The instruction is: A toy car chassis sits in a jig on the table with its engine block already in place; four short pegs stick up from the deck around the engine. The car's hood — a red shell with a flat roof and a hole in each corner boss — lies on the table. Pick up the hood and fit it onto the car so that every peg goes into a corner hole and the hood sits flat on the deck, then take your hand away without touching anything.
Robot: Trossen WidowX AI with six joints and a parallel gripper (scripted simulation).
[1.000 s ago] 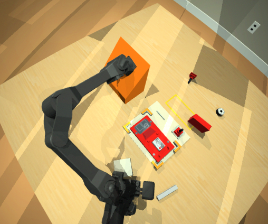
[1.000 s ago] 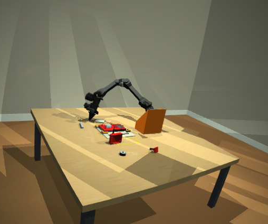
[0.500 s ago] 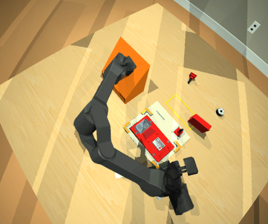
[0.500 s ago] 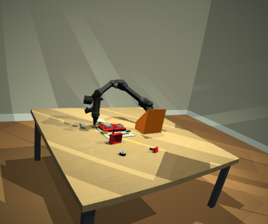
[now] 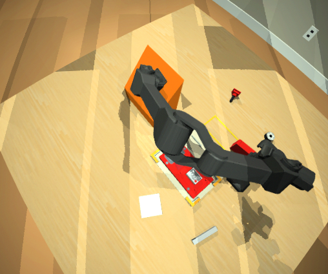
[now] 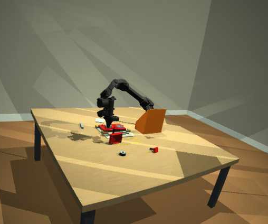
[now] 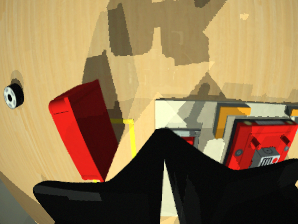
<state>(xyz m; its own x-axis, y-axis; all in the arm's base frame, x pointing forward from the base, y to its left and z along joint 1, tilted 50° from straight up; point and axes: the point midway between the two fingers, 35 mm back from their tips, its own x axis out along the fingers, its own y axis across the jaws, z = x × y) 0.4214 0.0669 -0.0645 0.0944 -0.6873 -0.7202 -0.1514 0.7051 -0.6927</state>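
My gripper tip is 7 cm to the right of the red hood, 5 cm above it and 4 cm past it. Also, from my gripper tip: grey bar (24 cm to the right, 12 cm ahead, 8 cm below); grey engine block (15 cm to the right, 7 cm behind, 6 cm below); black wheel (24 cm to the left, 8 cm below, 2 cm behind).
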